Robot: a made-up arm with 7 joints.
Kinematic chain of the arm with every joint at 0, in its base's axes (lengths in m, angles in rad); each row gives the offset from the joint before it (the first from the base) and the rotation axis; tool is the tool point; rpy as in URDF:
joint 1: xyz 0 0 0.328 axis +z
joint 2: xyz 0 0 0 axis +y
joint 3: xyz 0 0 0.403 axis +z
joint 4: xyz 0.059 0 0 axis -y
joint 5: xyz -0.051 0 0.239 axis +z
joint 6: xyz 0 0 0 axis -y
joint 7: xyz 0.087 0 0 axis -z
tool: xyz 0 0 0 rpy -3.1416 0 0
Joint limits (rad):
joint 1: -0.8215..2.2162
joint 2: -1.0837..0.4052
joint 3: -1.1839..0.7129
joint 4: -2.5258..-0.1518
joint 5: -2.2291..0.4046
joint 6: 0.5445..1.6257
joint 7: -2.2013..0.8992
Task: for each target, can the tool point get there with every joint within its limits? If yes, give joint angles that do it. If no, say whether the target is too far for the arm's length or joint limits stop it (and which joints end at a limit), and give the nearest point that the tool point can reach.
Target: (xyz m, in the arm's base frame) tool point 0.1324 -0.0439 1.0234
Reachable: yes | joints 0.8490 -0.2502 -0.3984 -0.8239 -1.6710 1.2042 -0.2111
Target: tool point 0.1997 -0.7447 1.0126
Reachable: no: too far | nearest point 0.1429 -0.5330 0.8179 | short by 0.293 m
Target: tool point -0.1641 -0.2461 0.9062
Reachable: yes | joints 1.2461 -0.9314 0.2297 -0.9185 0.1288 0.7468 0.0841
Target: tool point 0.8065 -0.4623 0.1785
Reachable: no: too far | nearest point 0.4206 -0.2411 0.4868 | short by 0.541 m
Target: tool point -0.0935 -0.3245 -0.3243
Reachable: no: joint limits stop it (at a limit: joint 1, joint 2, joint 4) | nearest point 0.0675 -0.2965 0.3841 | short by 0.727 m
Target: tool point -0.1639 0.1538 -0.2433
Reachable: no: joint limits stop it (at a limit: joint 1, joint 2, joint 4) | nearest point -0.1997 0.2262 0.3662 | short by 0.615 m
